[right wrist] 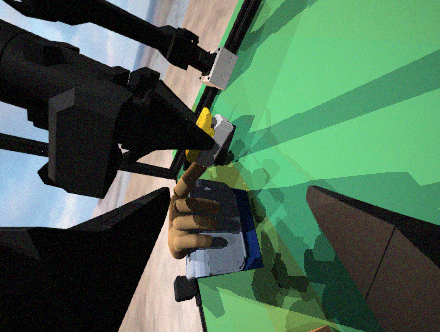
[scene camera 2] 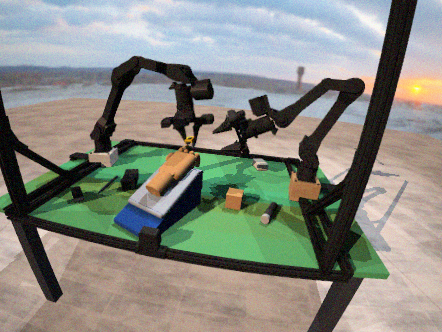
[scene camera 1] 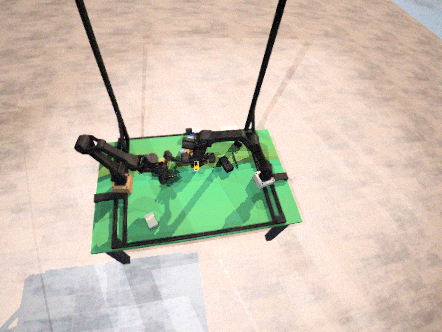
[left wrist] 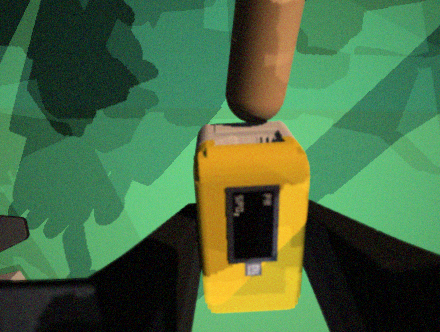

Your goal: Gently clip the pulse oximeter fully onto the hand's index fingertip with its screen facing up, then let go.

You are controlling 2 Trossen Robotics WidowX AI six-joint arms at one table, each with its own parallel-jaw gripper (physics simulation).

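Seen in the pictures: left gripper, fingertip midpoint: [right wrist: 211,138] [scene camera 2: 190,143] [scene camera 1: 195,166] [left wrist: 246,213]; right gripper, fingertip midpoint: [right wrist: 237,192] [scene camera 2: 216,141] [scene camera 1: 179,168]; left arm's base at its link origin: [right wrist: 209,65] [scene camera 2: 103,150] [scene camera 1: 264,176]; right arm's base at its link origin: [scene camera 2: 305,178] [scene camera 1: 121,180].
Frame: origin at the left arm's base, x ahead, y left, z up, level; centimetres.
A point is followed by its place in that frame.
Note:
The yellow pulse oximeter [scene camera 1: 196,165] @(x 40.7, y -15.1, z 11.8 cm) [scene camera 2: 189,140] @(x 40.5, y -18.4, z 11.7 cm) [left wrist: 215,170] @(x 41.0, y -18.2, z 12.0 cm) [right wrist: 205,121] @(x 42.5, y -14.0, z 11.9 cm) has a grey-white lower half. My left gripper [scene camera 2: 188,138] @(x 40.9, y -15.6, z 9.9 cm) [left wrist: 246,213] @(x 40.9, y -15.6, z 9.9 cm) is shut on its sides, with the dark screen facing up toward the left wrist camera. The hand [scene camera 2: 172,172] @(x 36.5, y -36.0, z 7.1 cm) [right wrist: 185,222] @(x 42.5, y -26.0, z 9.6 cm) rests palm-down on a wedge. Its index finger [left wrist: 265,55] [right wrist: 189,179] points at the oximeter's open end. The fingertip is right at the mouth; whether it touches or is slightly inside is unclear. My right gripper [scene camera 2: 227,140] [right wrist: 237,192] @(x 50.5, y -16.9, z 11.3 cm) is open and empty, in the air beside the hand and left gripper.
The blue wedge [scene camera 2: 185,205] @(x 40.6, y -38.9, z -2.3 cm) [right wrist: 253,235] @(x 41.1, y -29.2, z -4.8 cm) with a grey top carries the hand. An orange cube [scene camera 2: 234,198] @(x 55.9, y -34.9, z -1.8 cm) and a dark cylinder with a white end [scene camera 2: 269,213] @(x 66.2, y -40.7, z -3.5 cm) lie right of it. A white box [scene camera 1: 151,220] @(x 73.4, y 2.2, z -2.9 cm) [scene camera 2: 260,164] @(x 72.7, y -2.1, z -2.9 cm) lies farther off. A black block [scene camera 2: 130,179] @(x 19.4, y -22.9, z -2.5 cm) and thin rod [scene camera 2: 108,184] @(x 10.5, y -22.2, z -5.4 cm) lie left.

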